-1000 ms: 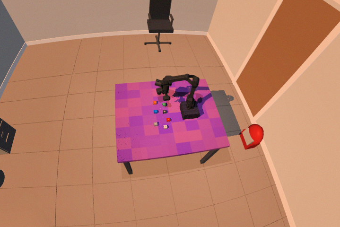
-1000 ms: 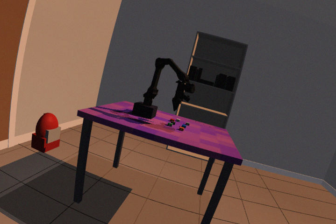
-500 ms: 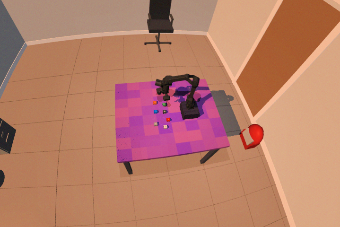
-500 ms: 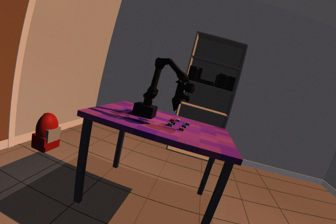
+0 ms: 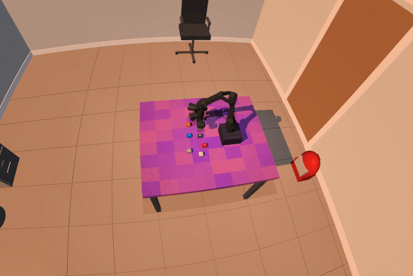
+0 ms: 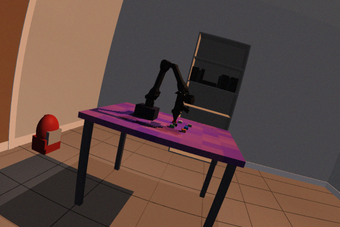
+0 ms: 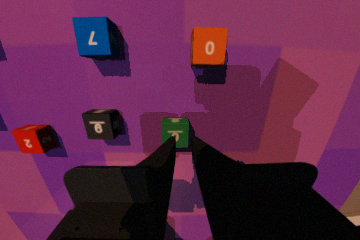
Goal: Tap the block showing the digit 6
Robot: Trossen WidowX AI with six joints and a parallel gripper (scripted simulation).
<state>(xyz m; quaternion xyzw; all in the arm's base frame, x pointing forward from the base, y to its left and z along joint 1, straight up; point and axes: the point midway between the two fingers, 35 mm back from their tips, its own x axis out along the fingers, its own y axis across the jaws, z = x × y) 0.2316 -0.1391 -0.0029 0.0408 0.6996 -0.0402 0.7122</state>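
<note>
My gripper tip is now 10 mm past the green block, 10 mm to the right of it and 40 mm above it. Round my gripper tip: blue block (100 mm ahead, 70 mm to the left, 40 mm below); dark block (10 mm ahead, 100 mm to the left, 40 mm below); orange block (80 mm ahead, 40 mm to the right, 40 mm below).
</note>
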